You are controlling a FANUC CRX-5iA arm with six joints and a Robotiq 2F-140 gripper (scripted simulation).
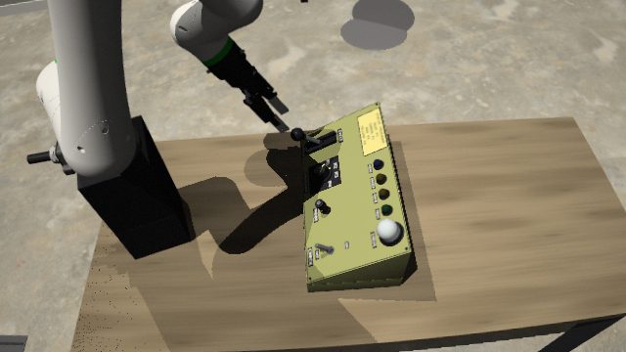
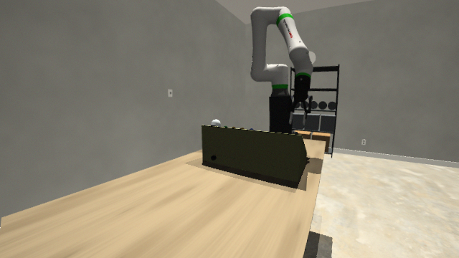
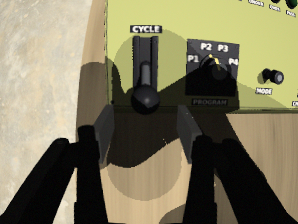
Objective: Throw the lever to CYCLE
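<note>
Right now my hand is 80 mm short of the lever, 10 mm to the left of it and 100 mm above it. The rest, counted from my hand: olive console: 120 mm ahead, 200 mm to the right, 130 mm below; toggle switch: 60 mm ahead, 370 mm to the right, 120 mm below; rotary selector: 100 mm ahead, 130 mm to the right, 110 mm below.
</note>
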